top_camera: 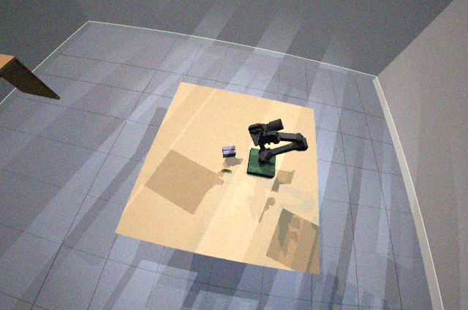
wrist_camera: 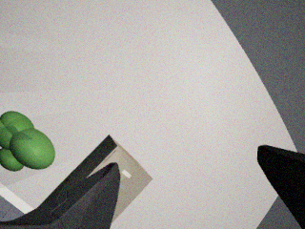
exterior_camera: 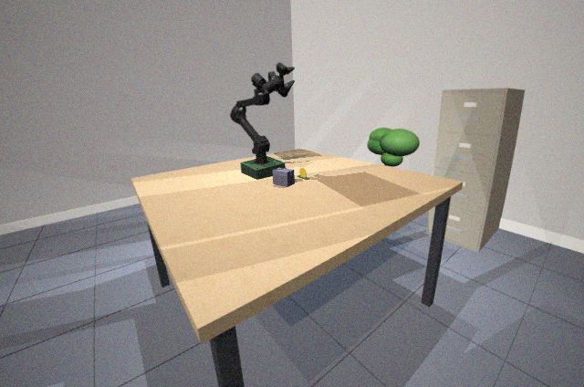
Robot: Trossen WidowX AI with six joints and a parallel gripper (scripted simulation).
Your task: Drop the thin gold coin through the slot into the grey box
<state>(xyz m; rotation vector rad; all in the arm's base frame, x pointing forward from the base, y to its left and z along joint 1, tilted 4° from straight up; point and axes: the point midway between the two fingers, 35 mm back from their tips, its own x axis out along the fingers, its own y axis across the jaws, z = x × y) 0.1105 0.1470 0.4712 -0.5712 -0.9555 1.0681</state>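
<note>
Now: the gold coin 12 cm ahead of my gripper tip, 7 cm to the right of it and 52 cm below it.
</note>
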